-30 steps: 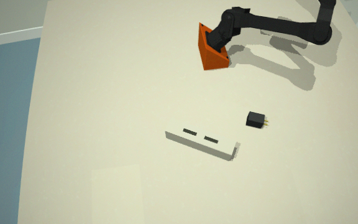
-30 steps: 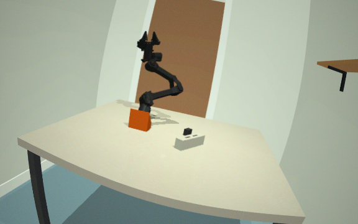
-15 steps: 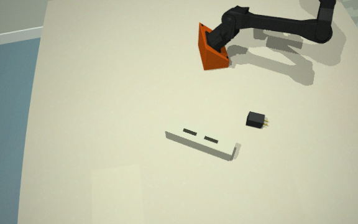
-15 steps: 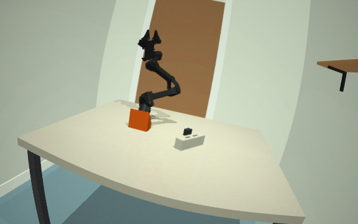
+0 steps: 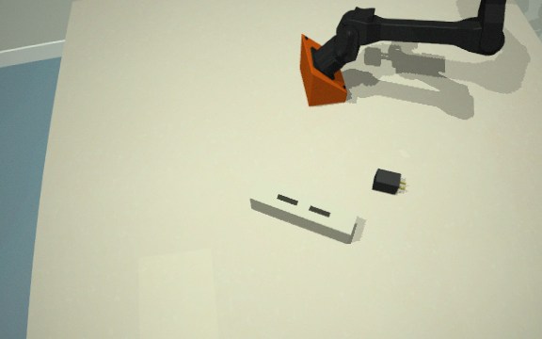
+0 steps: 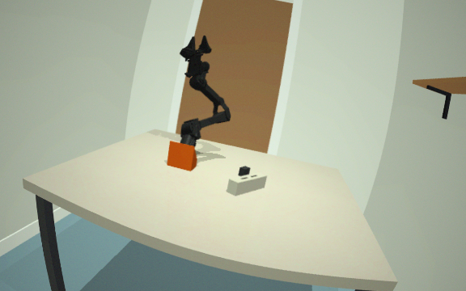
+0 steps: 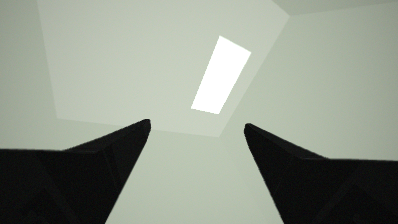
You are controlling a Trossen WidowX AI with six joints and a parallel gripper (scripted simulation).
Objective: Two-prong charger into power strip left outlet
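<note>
Right now the dark two-prong charger is 35 cm ahead of my gripper tip, 2 cm to the left of it and 61 cm below it.
</note>
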